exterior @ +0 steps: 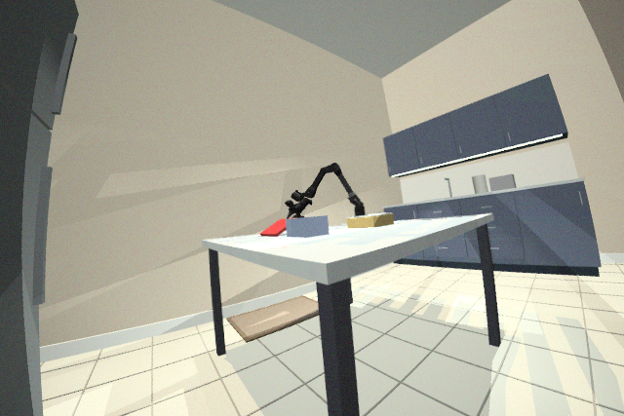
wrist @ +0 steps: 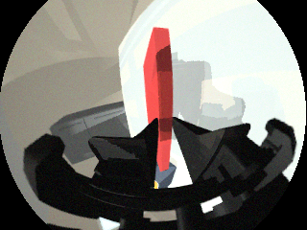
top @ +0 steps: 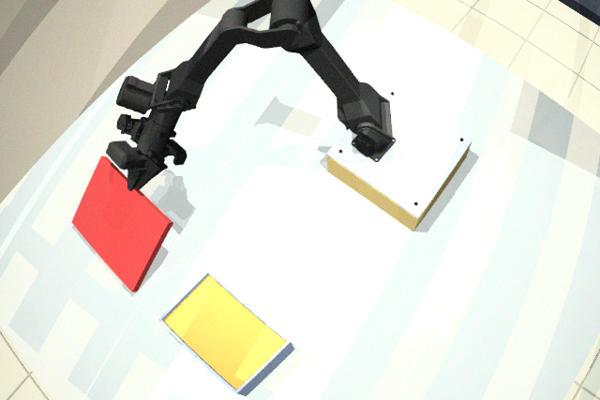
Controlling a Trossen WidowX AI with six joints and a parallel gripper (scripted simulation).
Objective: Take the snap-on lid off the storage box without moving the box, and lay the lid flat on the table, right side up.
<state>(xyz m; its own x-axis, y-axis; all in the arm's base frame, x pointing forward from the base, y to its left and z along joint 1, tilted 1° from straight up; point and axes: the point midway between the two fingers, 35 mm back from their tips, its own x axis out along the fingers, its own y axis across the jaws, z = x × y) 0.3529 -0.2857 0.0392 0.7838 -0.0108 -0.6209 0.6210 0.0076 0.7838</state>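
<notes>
The red lid is 70 mm ahead of my gripper tip and 40 mm below it. Also, from my gripper tip: storage box (80 mm ahead, 330 mm to the left, 40 mm below).
</notes>
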